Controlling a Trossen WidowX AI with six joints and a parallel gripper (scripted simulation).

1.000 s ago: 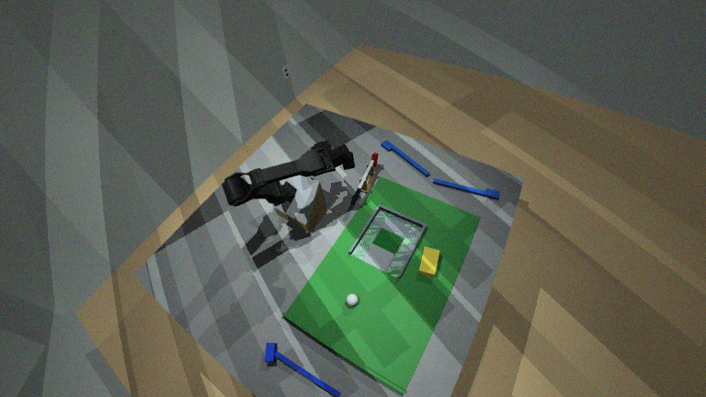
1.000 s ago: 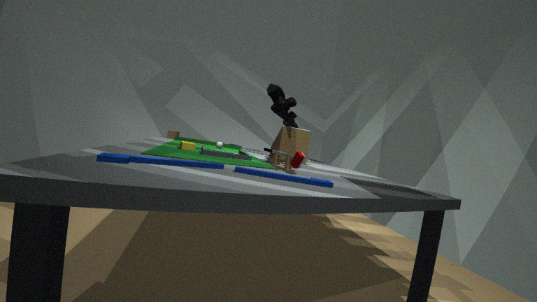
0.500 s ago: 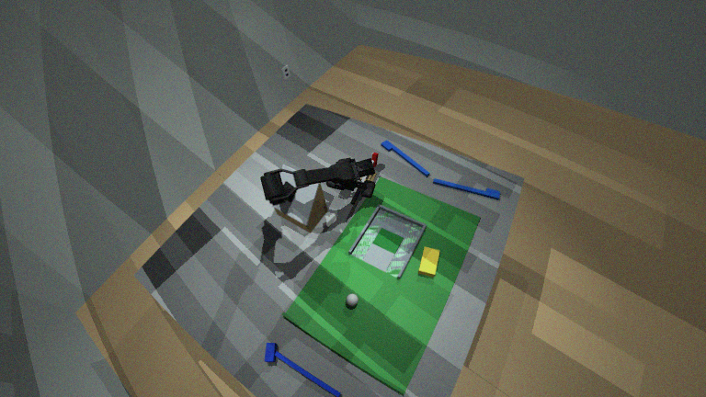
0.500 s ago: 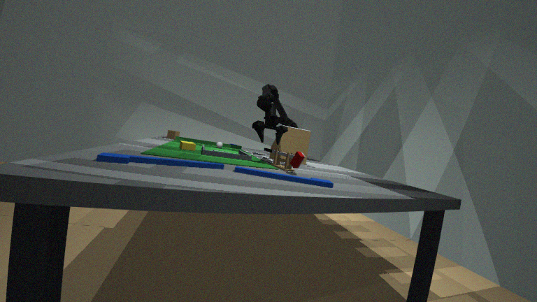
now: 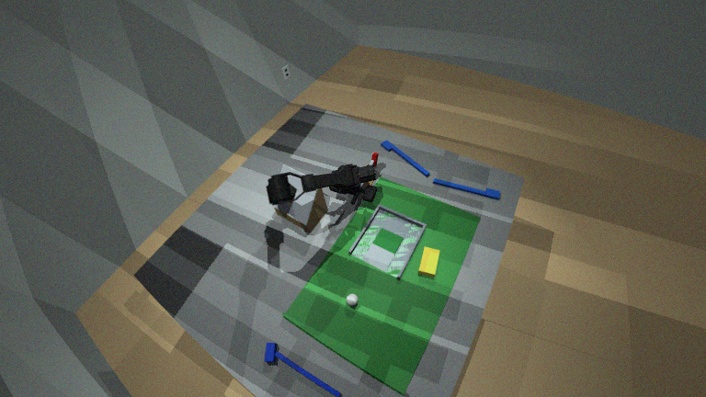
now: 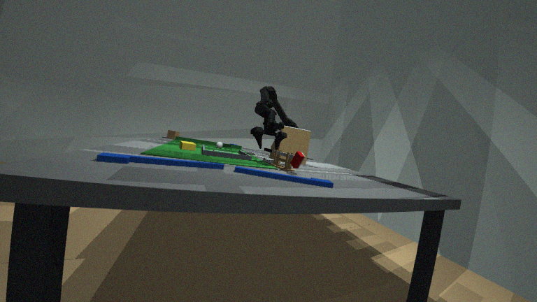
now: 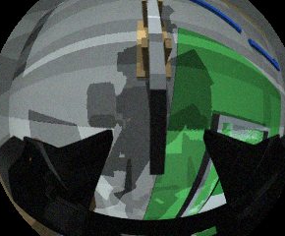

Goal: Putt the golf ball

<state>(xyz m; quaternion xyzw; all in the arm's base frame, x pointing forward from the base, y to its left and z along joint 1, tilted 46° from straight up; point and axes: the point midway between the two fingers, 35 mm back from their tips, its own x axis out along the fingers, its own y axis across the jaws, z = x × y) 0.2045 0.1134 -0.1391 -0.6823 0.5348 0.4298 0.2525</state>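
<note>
My gripper tip is 4 cm past the red putter, 11 cm to the right of it and 1 cm above it. The rest, counted from my gripper tip: green mat (28 cm ahead, 15 cm to the right, 6 cm below); then yellow block (39 cm ahead, 5 cm to the right, 4 cm below); then wooden stand (4 cm behind, 12 cm to the left, 3 cm below).
</note>
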